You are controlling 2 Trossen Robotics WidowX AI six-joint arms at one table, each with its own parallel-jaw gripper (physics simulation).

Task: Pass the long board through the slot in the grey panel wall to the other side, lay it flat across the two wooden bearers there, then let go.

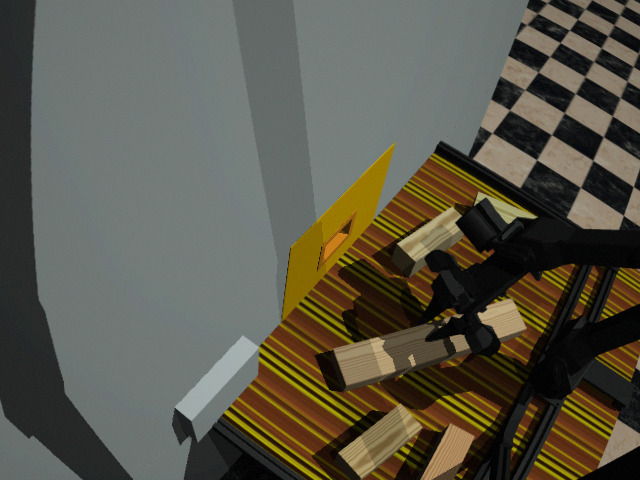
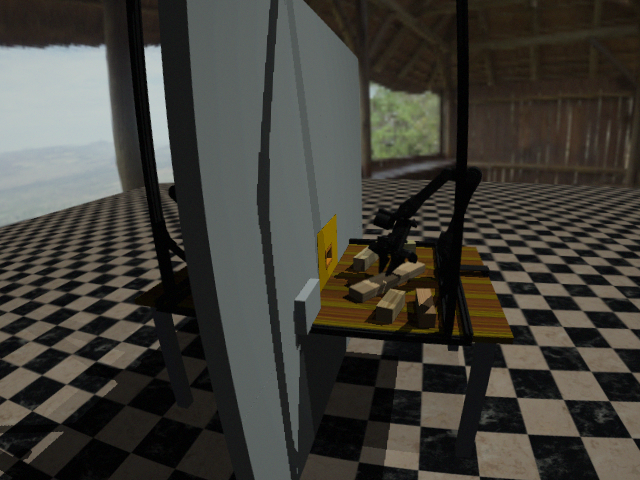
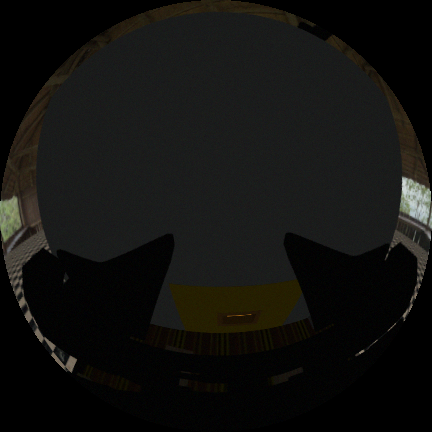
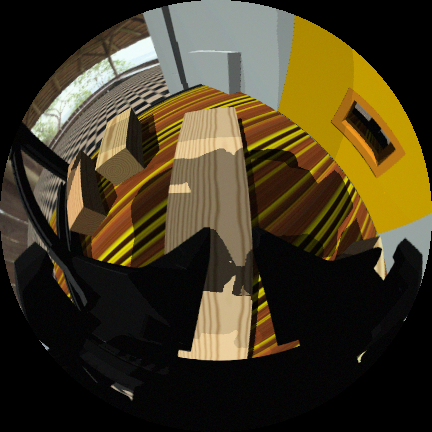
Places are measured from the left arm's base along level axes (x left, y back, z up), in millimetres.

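Pixels of known places: left gripper, fingertip midpoint: (image 3: pixel 230 239); right gripper, fingertip midpoint: (image 1: pixel 423 332) (image 2: pixel 383 274) (image 4: pixel 230 232); left arm's base, link origin: (image 4: pixel 372 127); right arm's base, link origin: (image 1: pixel 549 384).
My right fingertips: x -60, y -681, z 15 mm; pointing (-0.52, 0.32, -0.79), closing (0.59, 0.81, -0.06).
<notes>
Ahead of a thing's pixels: the offset from my right fingertips to its top centre. "spot": to the spot under its first point. Level surfaces: height alone.
The long board {dx +5, dy -24, dz +1 mm} (image 1: pixel 375 357) (image 2: pixel 365 289) (image 4: pixel 209 160) lies on the striped table {dz -35 mm} (image 1: pixel 294 410), one end pointing roughly toward the grey panel wall (image 1: pixel 175 190) (image 2: pixel 232 190) (image 3: pixel 217 141). My right gripper (image 1: pixel 444 326) (image 2: pixel 387 276) (image 4: pixel 230 232) is shut on the board near its far end, one finger on each long side. The slot {spot: dx +39, dy +204, dz +29 mm} (image 1: pixel 336 240) (image 2: pixel 329 257) (image 4: pixel 370 132) (image 3: pixel 238 318) sits in a yellow panel (image 1: pixel 361 195) (image 4: pixel 322 80) low in the wall. My left gripper (image 3: pixel 230 239) is open and empty, facing the wall's dark side above the slot. The bearers are hidden.
Short wooden blocks lie around the board: one behind it {dx +178, dy +83, dz +15 mm} (image 1: pixel 428 238) (image 2: pixel 364 258), two in front {spot: dx -200, dy -43, dz +13 mm} (image 1: pixel 380 440) {spot: dx -155, dy -139, dz +9 mm} (image 1: pixel 449 452) (image 4: pixel 120 149) (image 4: pixel 82 197). A grey foot block {spot: dx -292, dy +173, dz +65 mm} (image 1: pixel 218 386) (image 2: pixel 307 300) juts from the wall. A black frame post (image 2: pixel 461 119) stands at the table's right.
</notes>
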